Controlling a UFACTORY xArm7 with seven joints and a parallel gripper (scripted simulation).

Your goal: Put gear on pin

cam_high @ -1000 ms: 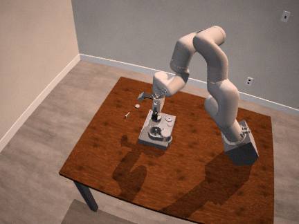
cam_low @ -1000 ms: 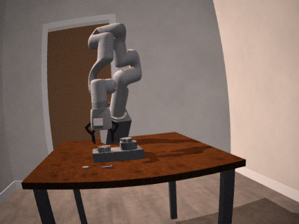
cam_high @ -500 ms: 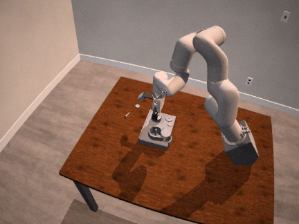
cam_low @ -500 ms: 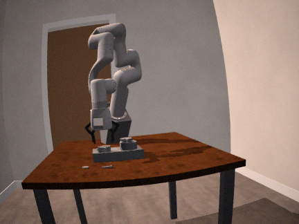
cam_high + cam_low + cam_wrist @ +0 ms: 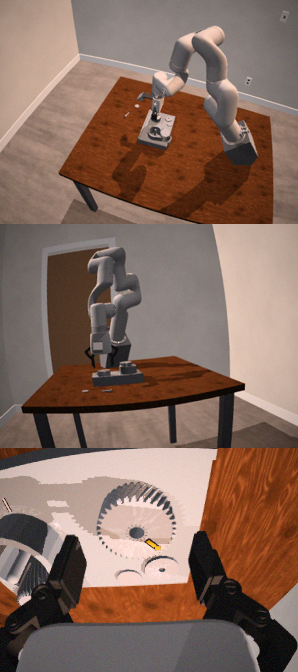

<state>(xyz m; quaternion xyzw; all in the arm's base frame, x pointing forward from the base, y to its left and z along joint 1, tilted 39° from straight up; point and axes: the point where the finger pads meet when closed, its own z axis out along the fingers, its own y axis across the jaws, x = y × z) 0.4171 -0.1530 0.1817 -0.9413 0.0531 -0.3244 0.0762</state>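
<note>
The toothed gear is 40 mm below my hand. Round my hand: small bolt: 190 mm ahead, 90 mm below; washer: 150 mm ahead, 100 mm to the right, 90 mm below.
</note>
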